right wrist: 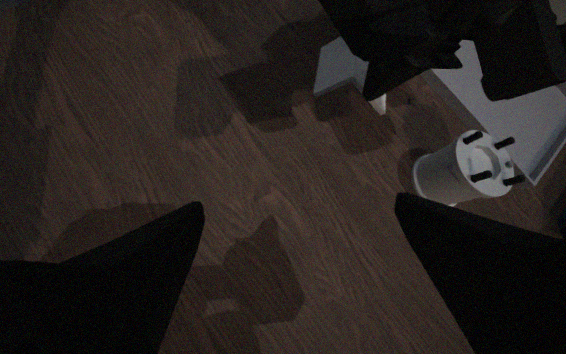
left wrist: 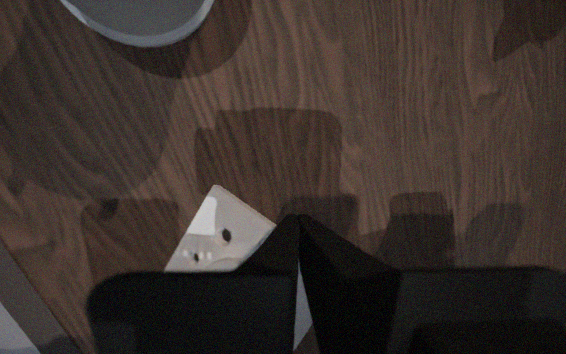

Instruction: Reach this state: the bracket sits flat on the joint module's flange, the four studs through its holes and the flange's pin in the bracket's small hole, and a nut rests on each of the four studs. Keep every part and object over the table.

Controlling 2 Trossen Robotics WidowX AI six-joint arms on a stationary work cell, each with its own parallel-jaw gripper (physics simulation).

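Places are measured from the left arm's base along level axes (x ahead, y left, z up), in metres.
Where they show: left gripper, fingertip midpoint: [right wrist: 366,97] [left wrist: 296,224]; right gripper, fingertip midpoint: [right wrist: 299,206].
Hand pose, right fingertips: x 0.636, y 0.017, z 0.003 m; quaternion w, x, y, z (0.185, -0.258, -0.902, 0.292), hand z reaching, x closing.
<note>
After its pixels a point has its place.
The pale bracket [left wrist: 215,245] {x 0.445, y -0.031, z -0.096 m} [right wrist: 340,65] {x 0.481, y -0.072, z -0.080 m} stands on the table, partly hidden behind the left gripper's fingers in both views. Two of its holes show in the left wrist view. My left gripper [left wrist: 296,224] {x 0.482, y -0.028, z -0.081 m} is shut, its tips together, over the bracket with nothing between them. The joint module [right wrist: 442,172] {x 0.482, y 0.074, z -0.071 m} stands upright at the right of the right wrist view, four dark studs on its flange; part of its rim [left wrist: 145,41] {x 0.450, y 0.058, z -0.106 m} shows at the top of the left wrist view. My right gripper [right wrist: 299,206] {x 0.636, y 0.017, z 0.003 m} is open and empty, left of the module. Nuts do not show.
A light grey tray [right wrist: 505,107] {x 0.281, y 0.084, z -0.106 m} with a raised rim lies beyond the module and bracket; its corner [left wrist: 12,325] {x 0.358, y -0.031, z -0.094 m} shows at the lower left of the left wrist view. The left arm's dark body hangs over the bracket and tray. Shadows fall across the wooden table [right wrist: 310,250] {x 0.618, y 0.054, z -0.110 m}.
</note>
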